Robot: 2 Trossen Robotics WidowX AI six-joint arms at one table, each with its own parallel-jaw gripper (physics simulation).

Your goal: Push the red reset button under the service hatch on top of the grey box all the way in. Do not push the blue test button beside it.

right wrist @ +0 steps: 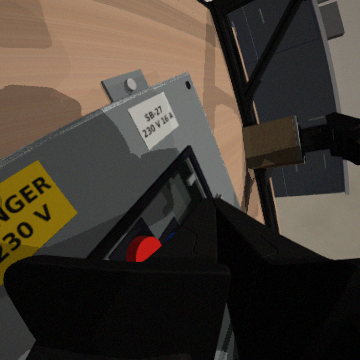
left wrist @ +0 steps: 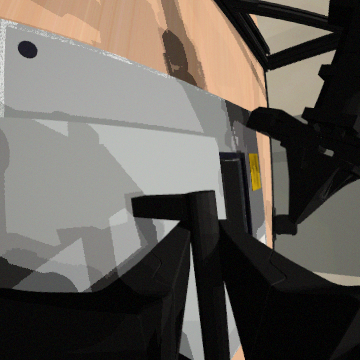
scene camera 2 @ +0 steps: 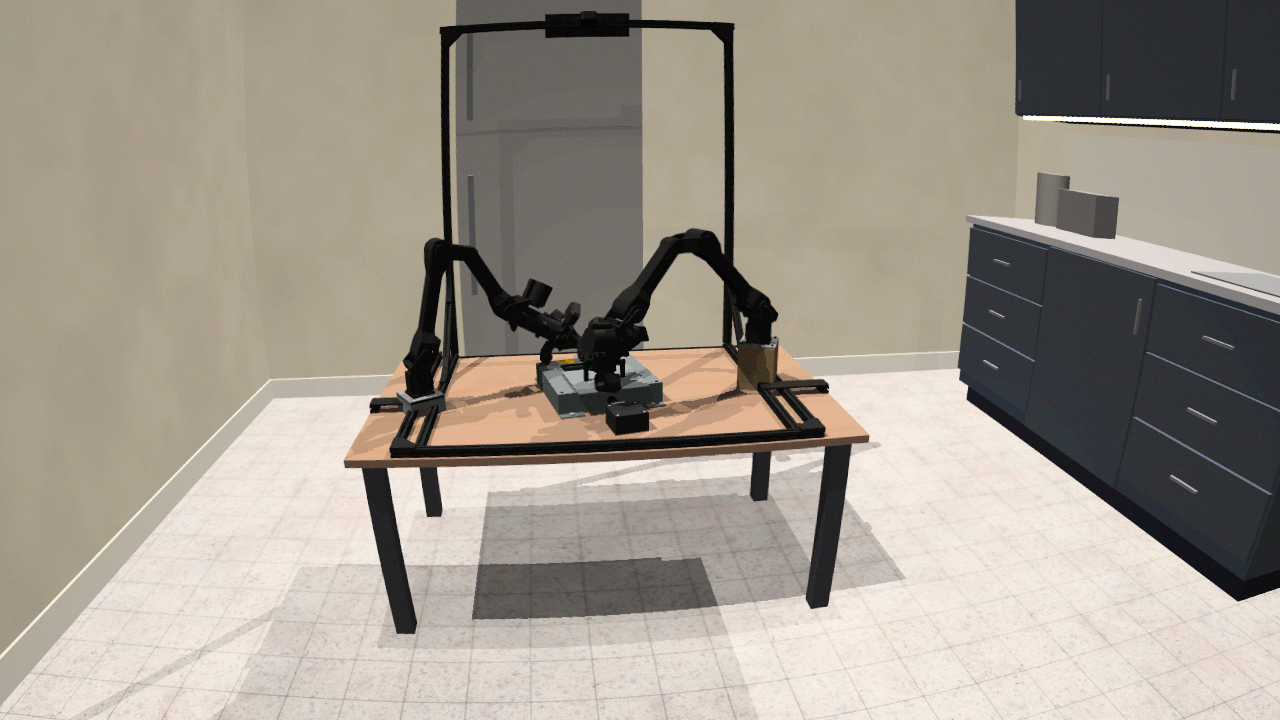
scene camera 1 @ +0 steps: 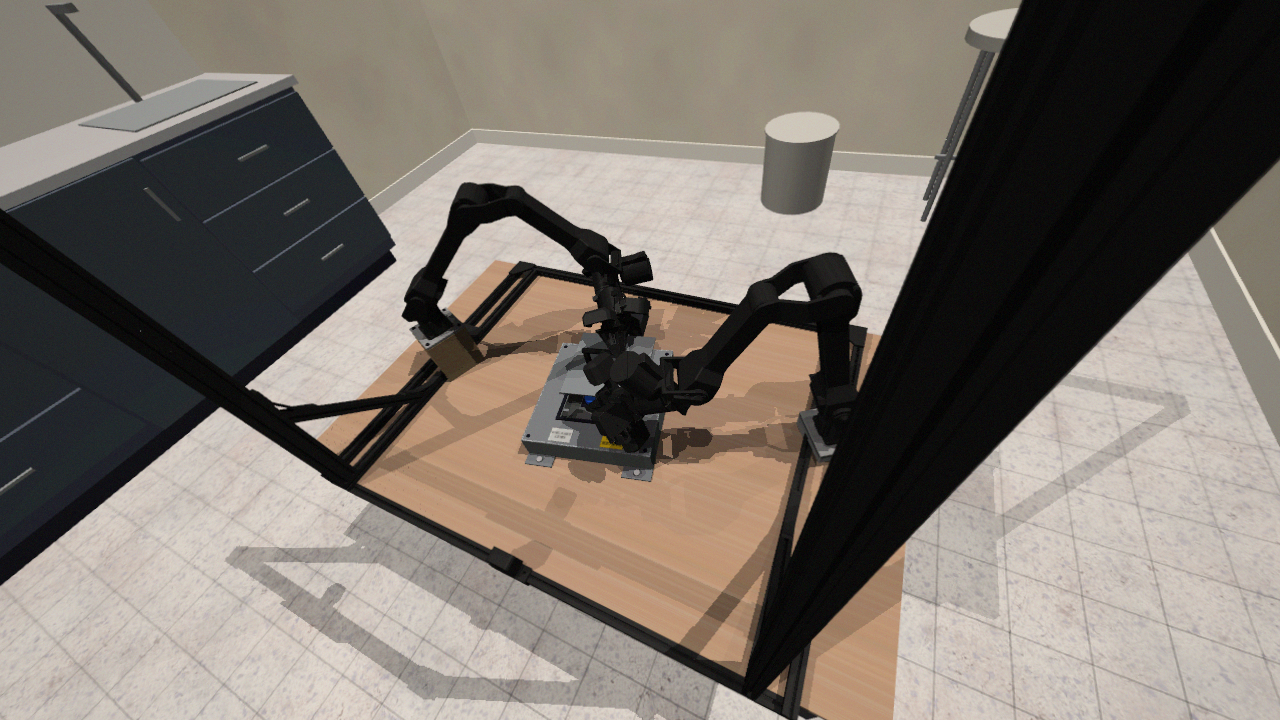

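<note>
The grey box (scene camera 1: 547, 420) (scene camera 2: 642, 396) (left wrist: 100, 90) (right wrist: 111, 137) lies on the table. Its light grey hatch plate (left wrist: 170, 162) is beside a dark-rimmed opening. My left gripper (left wrist: 202, 227) is shut on the black handle (left wrist: 202, 205), which stands up over the plate. In the right wrist view, the red button (right wrist: 144, 248) shows partly inside the opening, with a sliver of the blue button (right wrist: 172, 235) beside it. The blue button (scene camera 1: 588, 400) also shows in scene camera 1. My right gripper (right wrist: 209, 206) is shut and empty, above the opening; its fingers partly hide both buttons. How deep the red button sits cannot be told.
A yellow danger label (right wrist: 30, 215) and a white label (right wrist: 153, 120) are on the box. The two arms are close together over it. A small black block (scene camera 2: 627, 418) stands near the table edge. Black frame rails (scene camera 1: 429, 519) border the table (scene camera 1: 501, 501).
</note>
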